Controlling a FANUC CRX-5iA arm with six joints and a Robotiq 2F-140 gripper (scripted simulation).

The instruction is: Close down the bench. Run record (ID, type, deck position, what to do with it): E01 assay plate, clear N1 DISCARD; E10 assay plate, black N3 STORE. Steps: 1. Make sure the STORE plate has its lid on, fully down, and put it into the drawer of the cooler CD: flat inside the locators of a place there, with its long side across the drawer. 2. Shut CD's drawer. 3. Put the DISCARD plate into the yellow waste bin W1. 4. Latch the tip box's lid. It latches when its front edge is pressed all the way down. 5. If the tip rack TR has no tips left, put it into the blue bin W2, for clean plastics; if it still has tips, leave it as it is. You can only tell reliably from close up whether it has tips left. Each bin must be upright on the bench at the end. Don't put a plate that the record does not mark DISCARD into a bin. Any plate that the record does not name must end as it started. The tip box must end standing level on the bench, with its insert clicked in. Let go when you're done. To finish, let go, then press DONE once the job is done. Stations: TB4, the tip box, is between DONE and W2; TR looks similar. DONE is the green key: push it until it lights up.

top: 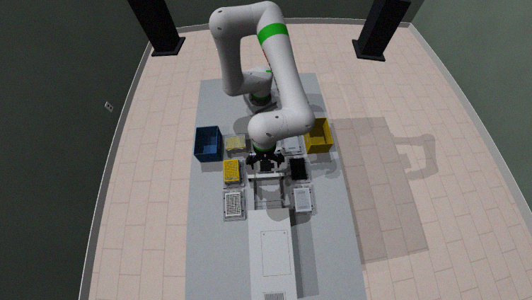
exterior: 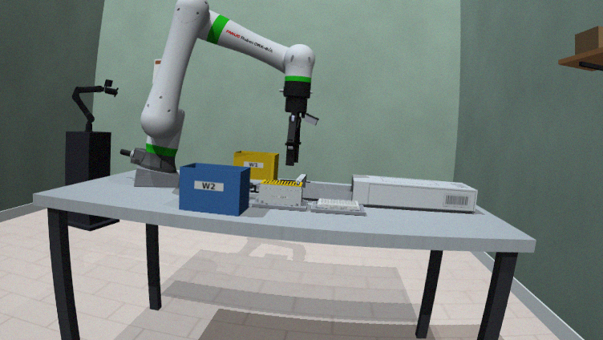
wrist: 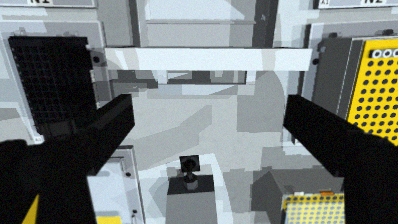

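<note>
My hand is 200 mm past the clear plate lid, 140 mm to the right of it and 110 mm above it. Round my hand: cooler drawer 150 mm ahead, 20 mm to the left, 90 mm below; black assay plate 30 mm behind, 180 mm to the left, 110 mm below; yellow tip rack TR 10 mm ahead, 190 mm to the right, 70 mm below.
</note>
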